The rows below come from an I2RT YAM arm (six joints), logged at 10 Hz.
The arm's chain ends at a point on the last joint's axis. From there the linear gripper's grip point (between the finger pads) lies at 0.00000 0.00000 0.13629 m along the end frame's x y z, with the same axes.
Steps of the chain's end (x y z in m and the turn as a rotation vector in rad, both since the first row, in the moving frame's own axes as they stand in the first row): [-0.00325 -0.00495 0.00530 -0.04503 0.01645 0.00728]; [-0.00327 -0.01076 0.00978 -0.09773 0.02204 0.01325]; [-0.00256 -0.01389 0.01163 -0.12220 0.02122 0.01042]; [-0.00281 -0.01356 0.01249 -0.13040 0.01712 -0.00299]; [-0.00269 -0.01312 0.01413 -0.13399 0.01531 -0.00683]
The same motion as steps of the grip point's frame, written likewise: [-0.00103 0.00119 0.00514 -0.04503 0.01645 0.00728]; [-0.00036 0.00256 0.00910 -0.09773 0.02204 0.01325]; [0.00024 0.00274 0.01058 -0.12220 0.02122 0.01042]; [-0.00046 0.00416 0.01131 -0.13040 0.01712 -0.00299]; [-0.00055 0.00508 0.01289 -0.13399 0.01531 -0.00683]
